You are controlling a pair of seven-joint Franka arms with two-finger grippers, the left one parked.
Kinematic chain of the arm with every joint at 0, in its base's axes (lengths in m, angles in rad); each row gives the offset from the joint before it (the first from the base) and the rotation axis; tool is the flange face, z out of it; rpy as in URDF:
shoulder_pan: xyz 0 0 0.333 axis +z
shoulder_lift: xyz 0 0 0 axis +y
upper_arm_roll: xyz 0 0 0.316 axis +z
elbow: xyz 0.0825 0 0 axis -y
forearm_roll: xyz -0.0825 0 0.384 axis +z
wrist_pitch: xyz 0 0 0 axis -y
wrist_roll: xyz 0.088 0 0 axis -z
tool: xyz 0 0 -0.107 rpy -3.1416 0 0
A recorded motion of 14 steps. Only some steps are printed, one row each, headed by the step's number.
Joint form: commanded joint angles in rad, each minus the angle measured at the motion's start. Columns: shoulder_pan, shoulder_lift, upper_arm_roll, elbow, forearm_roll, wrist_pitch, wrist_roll.
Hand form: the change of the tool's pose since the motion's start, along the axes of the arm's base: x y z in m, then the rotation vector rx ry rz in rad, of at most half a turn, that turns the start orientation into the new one. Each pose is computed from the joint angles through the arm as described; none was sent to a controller.
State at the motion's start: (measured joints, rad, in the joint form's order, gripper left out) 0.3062 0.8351 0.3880 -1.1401 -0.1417 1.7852 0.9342
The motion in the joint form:
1: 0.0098 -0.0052 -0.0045 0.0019 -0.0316 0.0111 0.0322
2: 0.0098 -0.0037 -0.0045 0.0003 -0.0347 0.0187 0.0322
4: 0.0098 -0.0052 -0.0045 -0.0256 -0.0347 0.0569 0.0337
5: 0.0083 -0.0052 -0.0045 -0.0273 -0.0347 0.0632 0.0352
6: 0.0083 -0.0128 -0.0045 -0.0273 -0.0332 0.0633 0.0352
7: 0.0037 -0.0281 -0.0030 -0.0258 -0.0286 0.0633 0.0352
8: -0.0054 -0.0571 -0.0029 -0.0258 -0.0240 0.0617 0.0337
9: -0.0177 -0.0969 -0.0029 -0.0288 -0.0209 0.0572 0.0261
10: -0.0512 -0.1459 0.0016 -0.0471 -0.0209 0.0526 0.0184
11: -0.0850 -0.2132 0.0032 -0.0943 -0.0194 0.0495 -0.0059
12: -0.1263 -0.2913 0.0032 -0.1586 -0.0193 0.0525 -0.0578
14: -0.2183 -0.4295 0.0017 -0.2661 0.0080 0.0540 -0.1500
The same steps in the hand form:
1: 0.0005 0.0027 0.0044 -0.0230 -0.0342 -0.0161
2: 0.0010 0.0030 0.0031 -0.0220 -0.0393 -0.0156
4: -0.0009 0.0056 -0.0044 -0.0125 -0.0501 -0.0146
5: -0.0001 0.0051 -0.0047 -0.0099 -0.0537 -0.0179
6: 0.0000 0.0053 0.0008 -0.0064 -0.0601 -0.0186
7: 0.0018 0.0034 0.0128 0.0034 -0.0726 -0.0245
8: 0.0049 -0.0022 0.0336 0.0148 -0.0962 -0.0338
9: 0.0075 -0.0103 0.0606 0.0254 -0.1268 -0.0385
10: 0.0126 -0.0301 0.0873 0.0291 -0.1553 -0.0559
11: 0.0109 -0.0510 0.1126 0.0229 -0.1799 -0.0525
12: 0.0071 -0.0769 0.1365 0.0115 -0.2079 -0.0271
14: 0.0001 -0.1337 0.1771 0.0032 -0.2438 -0.0145

